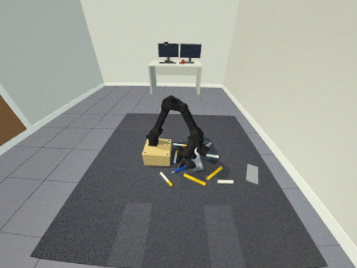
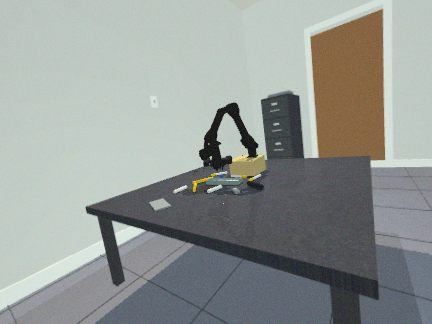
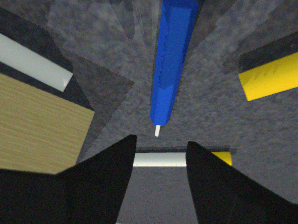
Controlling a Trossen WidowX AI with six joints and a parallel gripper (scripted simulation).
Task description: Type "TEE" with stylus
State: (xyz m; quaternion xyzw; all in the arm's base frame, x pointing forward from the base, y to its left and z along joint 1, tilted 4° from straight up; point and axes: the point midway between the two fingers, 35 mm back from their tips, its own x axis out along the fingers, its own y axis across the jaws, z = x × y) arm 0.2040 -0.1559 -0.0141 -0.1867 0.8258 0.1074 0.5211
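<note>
My gripper tip is now 1 cm past the blue stylus, 1 cm to the left of it and 4 cm above it. Also, from my gripper tip: E key (13 cm ahead, 5 cm to the left, 4 cm below); then L key (13 cm ahead, 3 cm to the left, 4 cm below); then yellow stick (10 cm ahead, 8 cm to the right, 4 cm below).
</note>
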